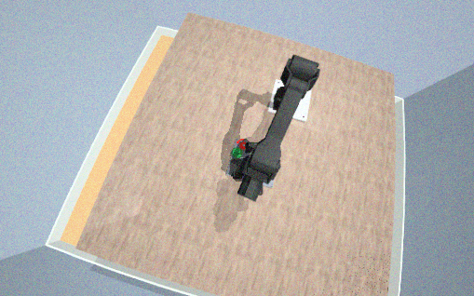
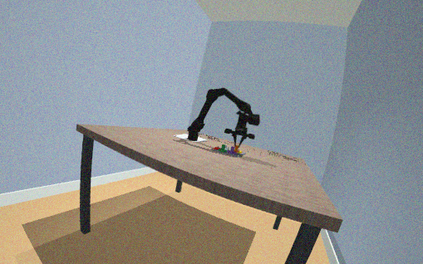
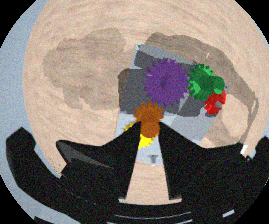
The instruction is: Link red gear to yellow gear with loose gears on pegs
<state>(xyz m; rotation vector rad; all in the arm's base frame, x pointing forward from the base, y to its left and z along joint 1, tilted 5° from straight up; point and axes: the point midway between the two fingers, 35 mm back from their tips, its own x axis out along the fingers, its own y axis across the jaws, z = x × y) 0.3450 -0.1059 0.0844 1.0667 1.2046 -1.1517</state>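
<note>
The yellow gear is 10 mm ahead of my gripper tip, 40 mm to the left of it and 30 mm below it. The rest, counted from my gripper tip: green gear 70 mm behind, 60 mm to the right, 20 mm below; then purple gear 20 mm behind, 50 mm to the right, 20 mm below; then orange gear 10 mm below.
</note>
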